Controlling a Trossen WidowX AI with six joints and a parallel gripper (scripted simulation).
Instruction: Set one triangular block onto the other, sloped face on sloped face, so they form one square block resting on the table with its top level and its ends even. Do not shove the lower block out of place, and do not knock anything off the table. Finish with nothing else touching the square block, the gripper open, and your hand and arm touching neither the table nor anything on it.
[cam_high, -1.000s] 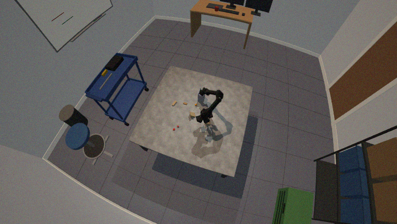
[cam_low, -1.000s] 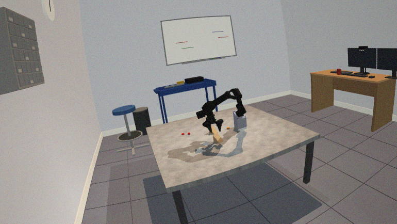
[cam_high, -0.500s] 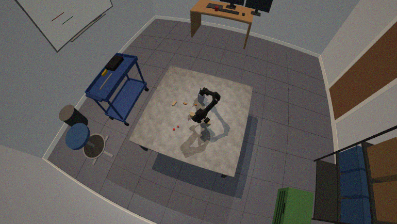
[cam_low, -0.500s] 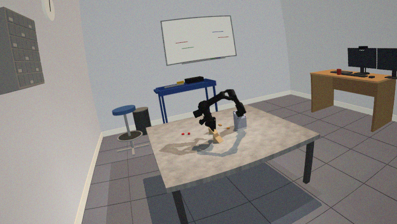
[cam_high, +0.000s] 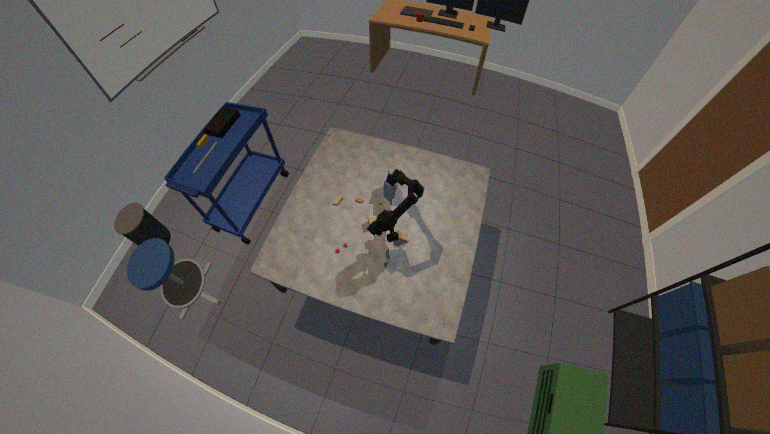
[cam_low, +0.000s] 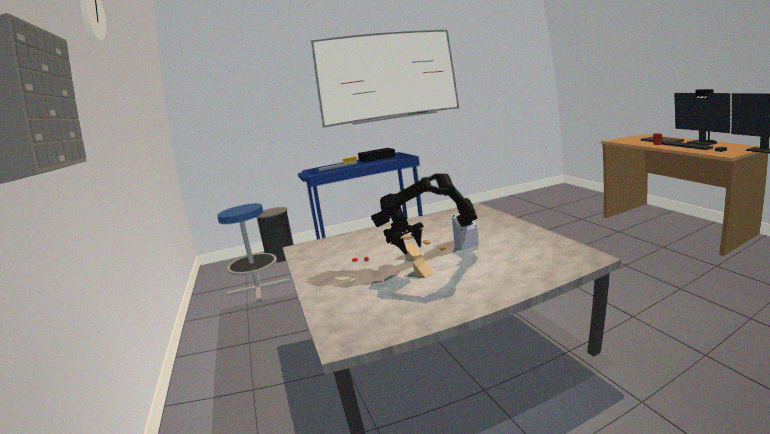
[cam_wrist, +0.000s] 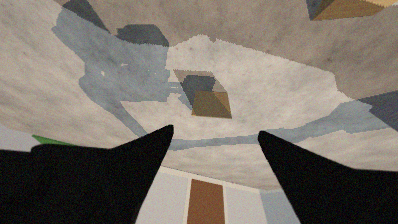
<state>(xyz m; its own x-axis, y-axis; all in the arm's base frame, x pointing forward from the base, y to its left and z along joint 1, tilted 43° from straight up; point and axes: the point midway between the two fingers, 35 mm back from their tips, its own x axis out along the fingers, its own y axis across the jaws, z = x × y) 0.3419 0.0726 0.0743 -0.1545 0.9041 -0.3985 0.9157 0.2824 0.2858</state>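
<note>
Now: gripper tip 8 cm above the tan triangular block, 3 cm to the right of it and 1 cm past it. Also, from my gripper tip: tan bar 43 cm to the right, 17 cm behind, 9 cm below; then orange thing 22 cm behind, 16 cm to the right, 9 cm below.
</note>
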